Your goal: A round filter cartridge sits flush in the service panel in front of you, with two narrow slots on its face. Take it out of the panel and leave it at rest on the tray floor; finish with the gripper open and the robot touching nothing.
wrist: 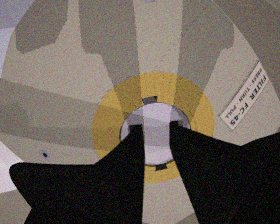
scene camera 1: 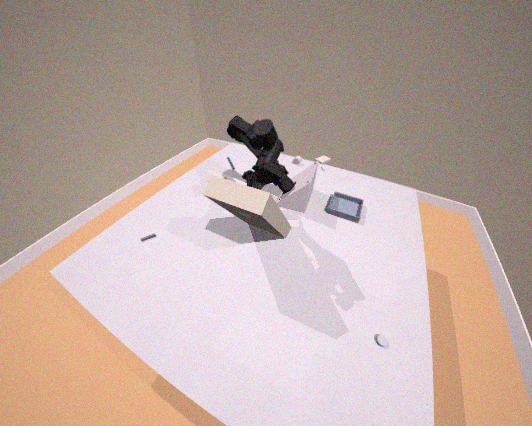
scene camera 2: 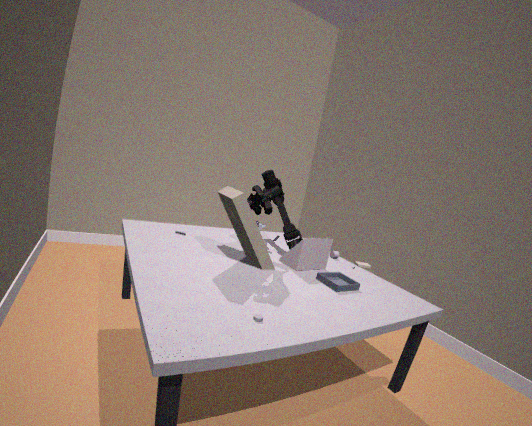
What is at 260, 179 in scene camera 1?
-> The gripper.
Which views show the round filter cartridge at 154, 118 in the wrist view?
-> The wrist view only.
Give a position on a beige service panel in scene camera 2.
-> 234, 201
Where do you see a beige service panel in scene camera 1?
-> At 255, 207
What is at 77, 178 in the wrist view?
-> The gripper.
